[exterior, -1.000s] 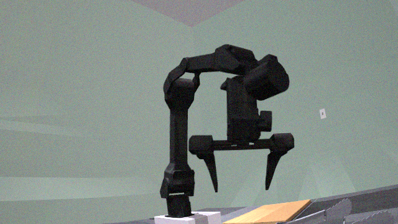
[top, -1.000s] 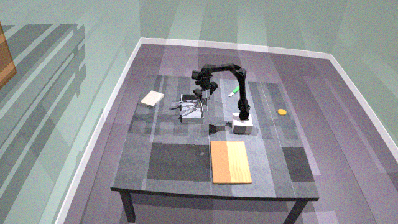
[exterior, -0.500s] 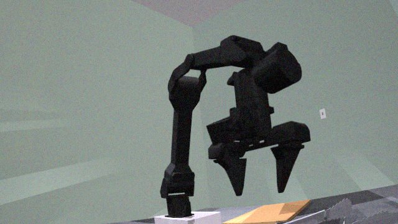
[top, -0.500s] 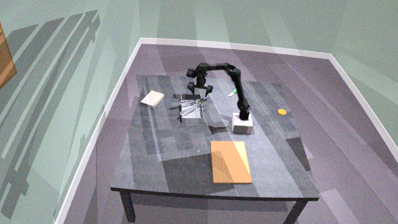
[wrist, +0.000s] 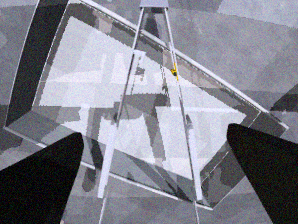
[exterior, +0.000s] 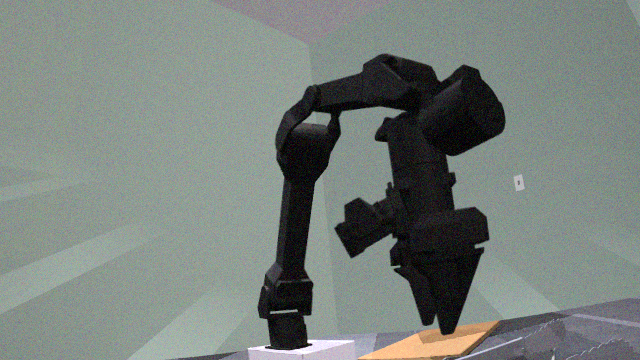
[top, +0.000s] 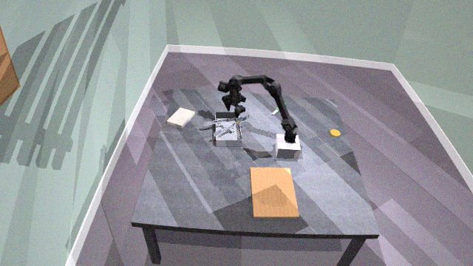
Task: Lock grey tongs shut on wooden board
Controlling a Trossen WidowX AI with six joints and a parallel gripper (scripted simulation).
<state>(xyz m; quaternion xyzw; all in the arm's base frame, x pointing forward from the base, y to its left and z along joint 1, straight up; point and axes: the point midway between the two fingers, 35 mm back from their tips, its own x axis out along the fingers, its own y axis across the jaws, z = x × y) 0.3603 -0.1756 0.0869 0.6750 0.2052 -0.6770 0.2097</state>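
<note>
Right now the yellow piece is 6 cm below my gripper tip and 3 cm behind it. From my gripper tip the other things lie so: wooden board: 55 cm to the left, 22 cm behind, 12 cm below; roasting tin: 10 cm below, 3 cm ahead, 2 cm to the left; flat block: 36 cm ahead, 12 cm below, 11 cm to the right.
</note>
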